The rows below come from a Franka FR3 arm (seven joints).
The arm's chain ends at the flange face. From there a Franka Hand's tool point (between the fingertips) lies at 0.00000 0.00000 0.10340 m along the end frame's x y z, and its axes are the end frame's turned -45 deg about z.
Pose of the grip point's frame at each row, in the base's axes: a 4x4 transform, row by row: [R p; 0 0 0 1], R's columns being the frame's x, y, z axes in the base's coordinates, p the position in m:
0.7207, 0.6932, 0.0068, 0.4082; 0.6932, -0.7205, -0.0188, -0.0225; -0.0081, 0.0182, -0.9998, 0.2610; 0, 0, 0, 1
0.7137, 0.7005, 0.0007, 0.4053; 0.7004, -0.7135, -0.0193, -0.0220; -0.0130, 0.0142, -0.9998, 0.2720; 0, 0, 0, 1
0.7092, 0.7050, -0.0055, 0.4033; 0.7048, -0.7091, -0.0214, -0.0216; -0.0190, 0.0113, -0.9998, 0.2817; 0, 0, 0, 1
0.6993, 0.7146, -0.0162, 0.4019; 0.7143, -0.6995, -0.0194, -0.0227; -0.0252, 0.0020, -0.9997, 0.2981; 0, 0, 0, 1
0.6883, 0.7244, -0.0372, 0.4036; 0.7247, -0.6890, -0.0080, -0.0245; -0.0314, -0.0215, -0.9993, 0.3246; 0, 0, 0, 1
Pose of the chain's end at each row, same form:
0.9998, -0.0194, 0.0068, 0.4075; -0.0193, -0.9996, -0.0188, -0.0206; 0.0071, 0.0186, -0.9998, 0.3644; 0, 0, 0, 1
1.0000, -0.0093, 0.0007, 0.4052; -0.0093, -0.9998, -0.0193, -0.0200; 0.0008, 0.0192, -0.9998, 0.3754; 0, 0, 0, 1
1.0000, -0.0030, -0.0055, 0.4039; -0.0030, -0.9998, -0.0214, -0.0194; -0.0054, 0.0214, -0.9998, 0.3851; 0, 0, 0, 1
0.9998, 0.0108, -0.0162, 0.4036; 0.0105, -0.9997, -0.0194, -0.0207; -0.0164, 0.0192, -0.9997, 0.4015; 0, 0, 0, 1
0.9989, 0.0255, -0.0372, 0.4074; 0.0252, -0.9996, -0.0080, -0.0237; -0.0374, 0.0070, -0.9993, 0.4279; 0, 0, 0, 1

